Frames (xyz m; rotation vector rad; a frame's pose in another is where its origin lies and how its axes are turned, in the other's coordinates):
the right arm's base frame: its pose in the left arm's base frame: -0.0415 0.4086 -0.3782 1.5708 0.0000 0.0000
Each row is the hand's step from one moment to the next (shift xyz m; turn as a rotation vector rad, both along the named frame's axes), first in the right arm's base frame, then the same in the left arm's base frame.
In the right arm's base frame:
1: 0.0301 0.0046 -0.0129 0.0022 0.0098 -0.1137
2: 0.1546 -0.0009 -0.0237 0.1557 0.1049 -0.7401
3: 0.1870 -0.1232 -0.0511 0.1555 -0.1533 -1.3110
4: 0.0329 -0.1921 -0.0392 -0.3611 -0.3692 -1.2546
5: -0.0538 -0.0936 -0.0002 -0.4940 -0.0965 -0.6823
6: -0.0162 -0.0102 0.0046 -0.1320 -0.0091 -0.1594
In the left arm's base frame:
1: 0.0301 0.0129 0.0046 0.0022 0.1137 0.0098
2: 0.1546 0.0237 -0.0009 0.1557 0.7401 0.1049
3: 0.1870 0.0511 -0.1232 0.1555 1.3110 -0.1533
4: 0.0329 0.0392 -0.1921 -0.3611 1.2546 -0.3692
5: -0.0538 0.0002 -0.0936 -0.4940 0.6823 -0.0965
6: -0.0162 -0.0046 -0.0102 -0.1320 0.1594 -0.0091

